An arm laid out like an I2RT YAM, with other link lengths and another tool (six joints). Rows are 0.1 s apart.
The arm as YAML. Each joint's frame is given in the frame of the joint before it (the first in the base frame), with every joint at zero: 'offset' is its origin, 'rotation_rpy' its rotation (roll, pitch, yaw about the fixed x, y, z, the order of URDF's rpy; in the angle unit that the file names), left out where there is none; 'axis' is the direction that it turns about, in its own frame. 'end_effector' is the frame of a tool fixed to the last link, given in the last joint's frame.
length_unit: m
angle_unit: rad
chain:
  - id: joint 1
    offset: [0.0, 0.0, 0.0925]
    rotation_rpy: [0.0, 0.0, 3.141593]
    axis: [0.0, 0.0, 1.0]
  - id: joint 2
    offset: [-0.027, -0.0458, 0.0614]
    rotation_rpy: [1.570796, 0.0, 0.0]
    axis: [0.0, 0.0, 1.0]
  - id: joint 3
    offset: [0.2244, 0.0, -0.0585]
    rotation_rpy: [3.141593, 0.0, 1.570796]
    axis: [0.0, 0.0, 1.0]
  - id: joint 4
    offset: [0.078, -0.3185, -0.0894]
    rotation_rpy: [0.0, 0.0, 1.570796]
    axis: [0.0, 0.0, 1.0]
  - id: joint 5
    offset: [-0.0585, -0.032, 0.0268]
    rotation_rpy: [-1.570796, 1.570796, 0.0]
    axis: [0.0, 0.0, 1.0]
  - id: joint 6
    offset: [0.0, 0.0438, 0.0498]
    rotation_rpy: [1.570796, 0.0, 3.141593]
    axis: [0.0, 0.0, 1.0]
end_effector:
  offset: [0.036, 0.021, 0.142]
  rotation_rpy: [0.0, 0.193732, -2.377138]
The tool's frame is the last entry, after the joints.
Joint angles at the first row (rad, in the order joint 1, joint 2, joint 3, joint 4, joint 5, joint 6):
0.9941 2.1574 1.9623 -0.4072 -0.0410 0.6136
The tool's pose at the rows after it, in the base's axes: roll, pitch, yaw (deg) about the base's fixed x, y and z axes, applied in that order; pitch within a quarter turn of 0, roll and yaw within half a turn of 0; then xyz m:
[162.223 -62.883 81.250 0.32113 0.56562 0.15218]
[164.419 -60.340 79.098 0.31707 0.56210 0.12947]
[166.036 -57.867 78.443 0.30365 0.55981 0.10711]
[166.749 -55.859 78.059 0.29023 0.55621 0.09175]
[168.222 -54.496 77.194 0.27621 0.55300 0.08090]
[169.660 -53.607 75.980 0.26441 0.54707 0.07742]
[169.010 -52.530 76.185 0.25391 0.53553 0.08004]
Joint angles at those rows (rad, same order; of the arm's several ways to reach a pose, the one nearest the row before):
0.9955 2.1966 1.9785 -0.4224 -0.0318 0.6082
0.9995 2.2208 1.9665 -0.4340 -0.0254 0.6126
1.0165 2.2281 1.9292 -0.4349 -0.0209 0.6139
1.0358 2.2228 1.8896 -0.4358 -0.0059 0.6206
1.0528 2.2096 1.8491 -0.4356 -0.0028 0.6331
1.0643 2.1786 1.8029 -0.4394 -0.0014 0.6489
1.0764 2.1224 1.7392 -0.4484 0.0189 0.6541

